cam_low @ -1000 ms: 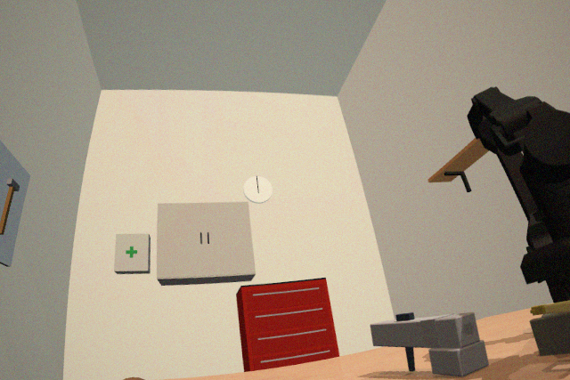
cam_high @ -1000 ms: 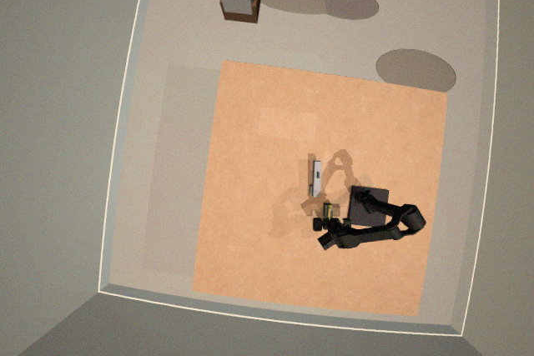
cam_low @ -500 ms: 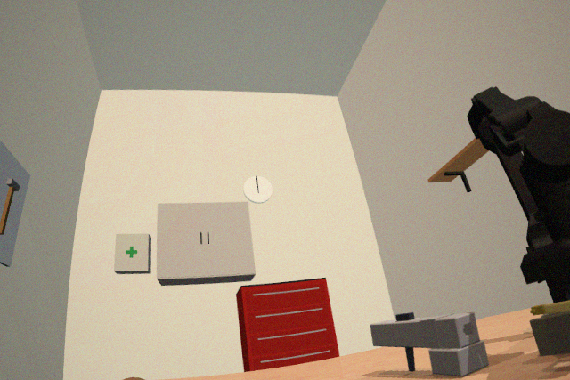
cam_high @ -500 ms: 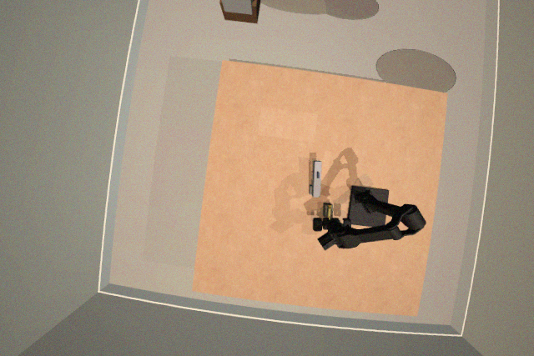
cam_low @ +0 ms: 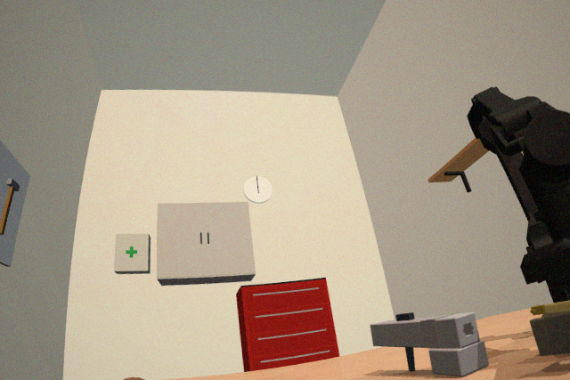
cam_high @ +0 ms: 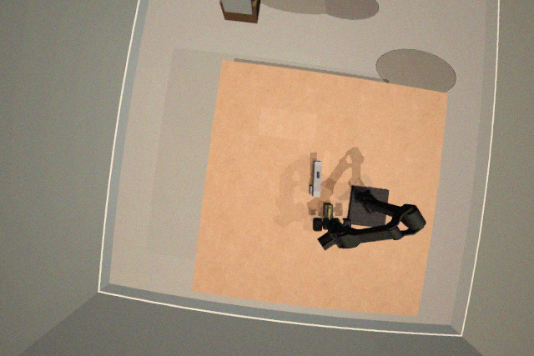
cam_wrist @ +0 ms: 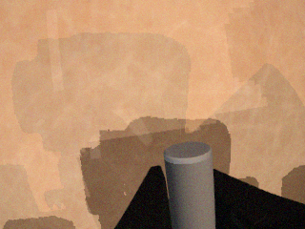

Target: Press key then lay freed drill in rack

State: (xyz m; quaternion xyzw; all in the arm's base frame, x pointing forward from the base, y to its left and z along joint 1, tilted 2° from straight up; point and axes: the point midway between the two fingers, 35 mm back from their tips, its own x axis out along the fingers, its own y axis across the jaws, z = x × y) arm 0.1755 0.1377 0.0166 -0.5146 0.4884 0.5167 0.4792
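My gripper tip is 40 mm to the left of the drill and 40 mm below it. Round my gripper tip: dark key 90 mm ahead, 240 mm to the right, 50 mm above; rack 50 mm to the right, 10 mm above.
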